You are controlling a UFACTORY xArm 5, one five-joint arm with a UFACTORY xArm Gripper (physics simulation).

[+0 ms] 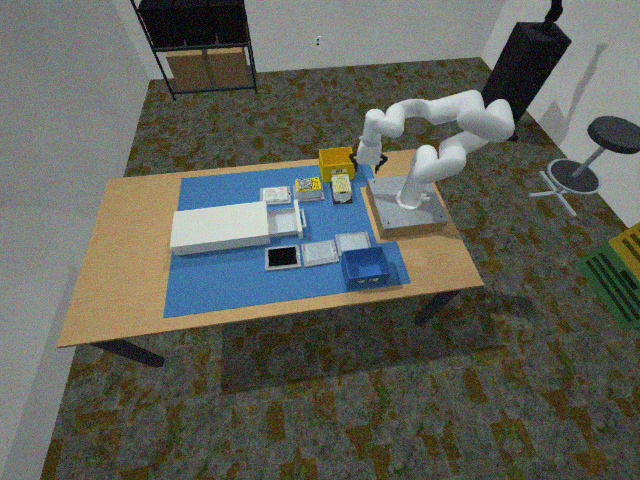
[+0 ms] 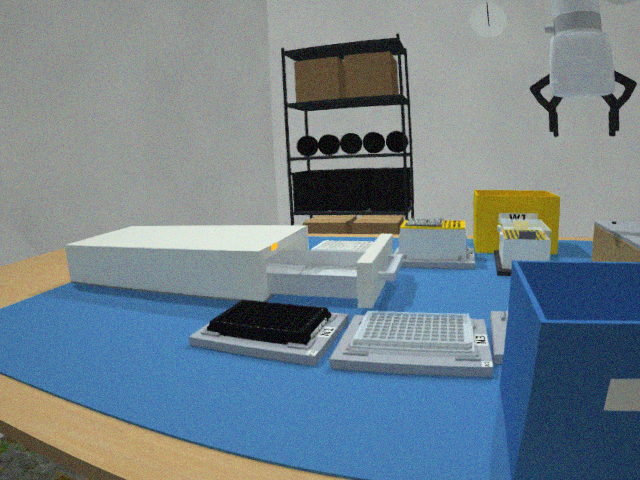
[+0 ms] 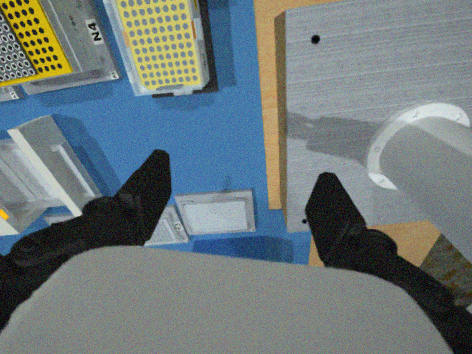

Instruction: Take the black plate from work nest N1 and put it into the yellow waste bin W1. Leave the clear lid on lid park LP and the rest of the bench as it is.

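Seen in the pictures: gripper, between the fingertips: (image 1: 365, 170) (image 2: 583, 136) (image 3: 242, 181); arm's base, origin of its link: (image 1: 408, 200) (image 3: 411, 148).
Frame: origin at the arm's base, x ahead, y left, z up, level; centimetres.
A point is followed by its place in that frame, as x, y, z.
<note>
The black plate (image 1: 282, 256) @(60.9, 30.2, -5.9) (image 2: 268, 321) @(60.0, 31.2, -6.0) sits flat in the grey work nest N1 (image 2: 248, 353) @(60.0, 35.5, -8.2), in front of the white drawer unit. The yellow waste bin W1 (image 1: 326, 173) @(40.9, -19.1, -1.9) (image 2: 485, 217) @(41.0, -19.1, -1.1) stands at the bench's back edge, upright and open at the top; its inside is mostly hidden. A flat clear piece (image 1: 353, 241) @(27.7, 20.8, -6.6) (image 3: 216, 215) @(27.6, 20.6, -6.6), seemingly the lid, lies on a grey holder behind the blue bin; no LP label is readable. My gripper (image 1: 366, 169) @(23.1, -4.3, 15.1) (image 2: 584, 133) @(23.1, -4.3, 15.1) (image 3: 242, 181) @(23.1, -4.3, 15.1) is open and empty, fingers down, high above the bench near W1 and the arm's base, far from the black plate.
A white drawer unit (image 1: 222, 227) @(89.2, 18.5, -0.2) (image 2: 180, 263) @(81.4, 24.5, -2.6) has its drawer open. A pale plate (image 1: 320, 253) @(43.4, 27.9, -6.4) (image 2: 413, 328) @(44.0, 27.0, -6.2) sits in N3. A blue bin (image 1: 356, 281) @(28.2, 44.5, -0.4) (image 2: 568, 361) @(29.7, 44.8, 1.0) stands at the front right. Yellow-topped racks (image 1: 308, 189) @(50.1, -7.0, -1.4) (image 1: 341, 188) @(33.1, -7.7, -0.9) (image 3: 160, 42) @(32.2, -10.9, -0.9) stand near W1.
</note>
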